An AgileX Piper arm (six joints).
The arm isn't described. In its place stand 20 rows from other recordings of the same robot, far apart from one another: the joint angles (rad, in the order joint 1, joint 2, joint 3, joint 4, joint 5, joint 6), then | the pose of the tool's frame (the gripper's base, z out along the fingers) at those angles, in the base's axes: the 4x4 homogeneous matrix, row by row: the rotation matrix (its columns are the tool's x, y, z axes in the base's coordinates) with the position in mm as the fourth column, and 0 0 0 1 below.
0.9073 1.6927 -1.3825 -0.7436 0.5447 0.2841 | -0.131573, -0.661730, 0.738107, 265.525; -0.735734, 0.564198, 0.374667, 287.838; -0.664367, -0.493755, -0.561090, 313.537; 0, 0, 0, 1
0.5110 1.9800 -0.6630 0.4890 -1.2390 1.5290 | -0.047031, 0.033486, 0.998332, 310.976; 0.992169, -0.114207, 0.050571, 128.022; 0.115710, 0.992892, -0.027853, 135.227; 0, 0, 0, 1
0.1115 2.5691 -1.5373 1.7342 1.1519 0.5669 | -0.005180, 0.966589, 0.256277, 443.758; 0.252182, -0.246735, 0.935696, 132.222; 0.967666, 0.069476, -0.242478, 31.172; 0, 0, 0, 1
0.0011 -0.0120 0.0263 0.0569 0.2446 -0.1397 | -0.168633, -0.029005, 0.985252, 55.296; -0.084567, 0.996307, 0.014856, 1.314; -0.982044, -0.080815, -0.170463, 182.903; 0, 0, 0, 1
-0.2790 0.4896 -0.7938 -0.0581 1.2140 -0.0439 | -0.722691, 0.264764, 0.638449, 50.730; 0.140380, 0.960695, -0.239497, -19.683; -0.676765, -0.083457, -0.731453, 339.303; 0, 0, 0, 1
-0.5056 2.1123 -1.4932 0.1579 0.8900 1.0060 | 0.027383, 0.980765, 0.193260, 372.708; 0.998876, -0.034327, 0.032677, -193.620; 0.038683, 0.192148, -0.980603, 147.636; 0, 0, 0, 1
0.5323 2.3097 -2.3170 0.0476 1.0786 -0.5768 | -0.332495, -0.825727, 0.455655, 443.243; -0.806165, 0.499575, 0.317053, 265.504; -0.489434, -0.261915, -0.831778, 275.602; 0, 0, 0, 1
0.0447 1.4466 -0.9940 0.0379 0.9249 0.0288 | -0.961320, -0.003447, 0.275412, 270.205; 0.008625, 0.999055, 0.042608, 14.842; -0.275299, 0.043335, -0.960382, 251.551; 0, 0, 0, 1
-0.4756 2.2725 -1.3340 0.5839 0.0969 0.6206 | 0.143062, 0.820423, 0.553569, 400.266; 0.974167, -0.017980, -0.225112, -200.690; -0.174733, 0.571474, -0.801802, 66.681; 0, 0, 0, 1
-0.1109 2.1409 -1.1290 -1.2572 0.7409 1.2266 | -0.901867, 0.380148, 0.205243, 369.956; 0.154307, 0.727198, -0.668859, -99.984; -0.403517, -0.571551, -0.714495, 87.905; 0, 0, 0, 1
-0.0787 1.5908 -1.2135 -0.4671 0.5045 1.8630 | 0.150402, 0.702056, 0.696058, 353.260; 0.959730, 0.065291, -0.273230, -47.728; -0.237269, 0.709122, -0.663965, 293.492; 0, 0, 0, 1
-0.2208 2.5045 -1.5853 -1.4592 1.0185 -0.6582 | -0.142614, -0.985582, 0.091043, 432.804; -0.460529, -0.015345, -0.887512, -176.051; 0.876113, -0.168500, -0.451700, 48.274; 0, 0, 0, 1
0.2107 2.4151 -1.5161 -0.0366 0.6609 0.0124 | -0.969606, -0.222960, 0.100766, 425.029; -0.224240, 0.974533, -0.001418, 88.813; -0.097884, -0.023970, -0.994909, 24.387; 0, 0, 0, 1
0.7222 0.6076 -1.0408 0.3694 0.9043 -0.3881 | -0.126857, -0.863372, 0.488361, 42.049; -0.306714, 0.502353, 0.808436, 71.461; -0.943310, -0.047231, -0.328535, 429.785; 0, 0, 0, 1
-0.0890 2.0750 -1.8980 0.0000 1.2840 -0.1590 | -0.978529, -0.066893, 0.194954, 438.024; -0.071640, 0.997279, -0.017397, -39.087; -0.193259, -0.030990, -0.980658, 261.773; 0, 0, 0, 1
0.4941 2.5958 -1.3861 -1.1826 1.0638 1.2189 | -0.949653, -0.065033, 0.306480, 371.169; -0.283902, 0.592360, -0.753996, 116.299; -0.132512, -0.803045, -0.580999, -32.727; 0, 0, 0, 1
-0.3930 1.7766 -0.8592 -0.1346 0.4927 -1.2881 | -0.537490, -0.817904, 0.205271, 278.189; -0.843033, 0.515401, -0.153812, -121.581; 0.020006, -0.255723, -0.966543, 133.359; 0, 0, 0, 1
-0.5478 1.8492 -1.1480 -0.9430 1.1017 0.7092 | -0.776039, 0.544523, -0.318211, 254.766; 0.596266, 0.469052, -0.651504, -232.382; -0.205501, -0.695331, -0.688683, 194.747; 0, 0, 0, 1
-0.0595 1.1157 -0.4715 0.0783 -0.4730 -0.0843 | -0.086359, 0.093621, 0.991855, 225.046; -0.009439, 0.995453, -0.094782, -16.655; -0.996219, -0.017547, -0.085082, 271.995; 0, 0, 0, 1
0.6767 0.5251 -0.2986 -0.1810 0.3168 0.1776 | -0.343171, -0.584040, 0.735616, 87.506; -0.268693, 0.811489, 0.518931, 63.741; -0.900021, -0.019573, -0.435407, 245.315; 0, 0, 0, 1
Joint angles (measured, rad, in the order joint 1, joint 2, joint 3, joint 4, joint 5, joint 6), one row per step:
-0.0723, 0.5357, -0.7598, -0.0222, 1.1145, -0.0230
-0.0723, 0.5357, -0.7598, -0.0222, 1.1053, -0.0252
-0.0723, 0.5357, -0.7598, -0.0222, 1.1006, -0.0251
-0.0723, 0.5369, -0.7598, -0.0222, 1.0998, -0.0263
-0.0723, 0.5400, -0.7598, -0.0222, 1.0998, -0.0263
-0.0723, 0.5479, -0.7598, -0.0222, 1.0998, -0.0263
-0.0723, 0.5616, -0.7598, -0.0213, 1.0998, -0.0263
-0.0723, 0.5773, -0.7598, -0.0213, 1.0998, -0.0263
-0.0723, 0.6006, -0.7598, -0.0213, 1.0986, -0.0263
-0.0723, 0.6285, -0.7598, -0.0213, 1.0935, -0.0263
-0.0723, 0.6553, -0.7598, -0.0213, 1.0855, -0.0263
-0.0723, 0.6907, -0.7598, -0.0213, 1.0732, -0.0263
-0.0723, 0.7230, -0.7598, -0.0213, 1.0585, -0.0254
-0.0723, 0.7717, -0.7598, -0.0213, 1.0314, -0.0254
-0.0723, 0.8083, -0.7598, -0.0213, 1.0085, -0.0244
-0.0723, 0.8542, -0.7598, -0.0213, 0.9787, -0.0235
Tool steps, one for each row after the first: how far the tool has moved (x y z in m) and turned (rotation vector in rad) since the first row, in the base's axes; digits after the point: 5 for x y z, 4 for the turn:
0.00060, -0.00004, 0.00058, -0.0023, -0.0090, 0.0018
0.00090, -0.00005, 0.00088, -0.0026, -0.0137, 0.0018
0.00121, -0.00007, 0.00085, -0.0034, -0.0132, 0.0027
0.00186, -0.00012, 0.00062, -0.0031, -0.0101, 0.0027
0.00351, -0.00024, 0.00003, -0.0026, -0.0023, 0.0027
0.00637, -0.00038, -0.00103, -0.0007, 0.0113, 0.0030
0.00963, -0.00061, -0.00228, 0.0005, 0.0270, 0.0030
0.01451, -0.00096, -0.00417, 0.0021, 0.0490, 0.0030
0.02055, -0.00140, -0.00637, 0.0037, 0.0718, 0.0031
0.02652, -0.00182, -0.00847, 0.0051, 0.0905, 0.0033
0.03445, -0.00238, -0.01141, 0.0067, 0.1136, 0.0036
0.04186, -0.00291, -0.01417, 0.0086, 0.1311, 0.0032
0.05324, -0.00371, -0.01855, 0.0101, 0.1526, 0.0038
0.06186, -0.00431, -0.02211, 0.0116, 0.1662, 0.0035
0.07258, -0.00505, -0.02699, 0.0133, 0.1823, 0.0034

